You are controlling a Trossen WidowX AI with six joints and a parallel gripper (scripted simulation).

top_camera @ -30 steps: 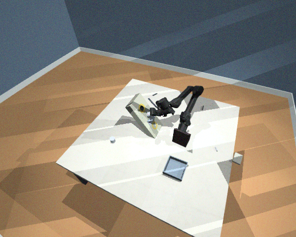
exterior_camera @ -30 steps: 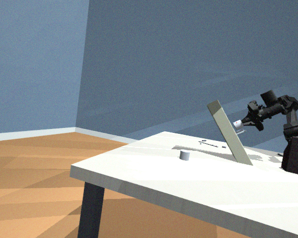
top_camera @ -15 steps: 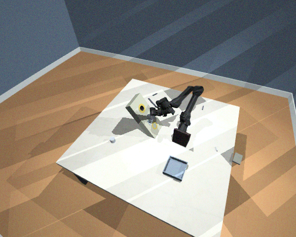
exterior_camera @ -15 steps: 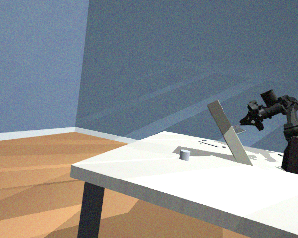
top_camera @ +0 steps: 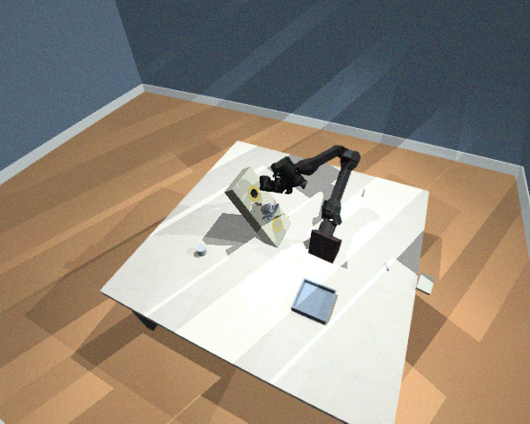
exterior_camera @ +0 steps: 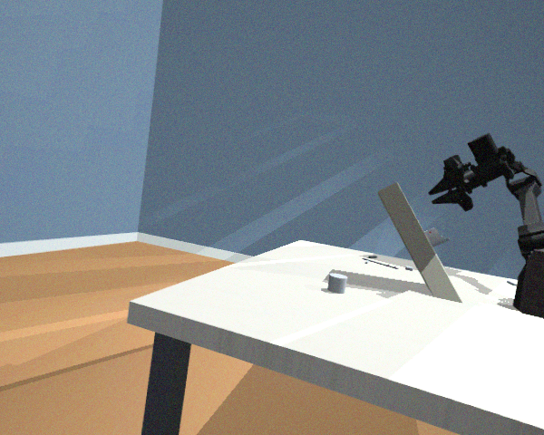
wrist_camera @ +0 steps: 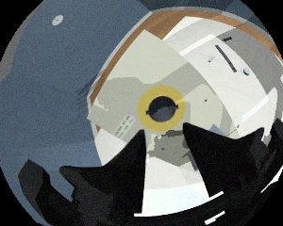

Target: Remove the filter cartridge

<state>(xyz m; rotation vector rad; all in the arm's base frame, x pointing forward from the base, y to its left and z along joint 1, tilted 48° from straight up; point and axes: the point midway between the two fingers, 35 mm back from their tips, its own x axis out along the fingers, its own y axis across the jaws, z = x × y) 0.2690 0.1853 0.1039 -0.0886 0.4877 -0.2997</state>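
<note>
The round pale grey filter cartridge lies 120 mm below my gripper tip, 30 mm behind it and 10 mm to the right of it. The rest, counted from my gripper tip: service panel: 130 mm below, 20 mm ahead; blue-grey tray: 410 mm behind, 280 mm below, 220 mm to the left.
</note>
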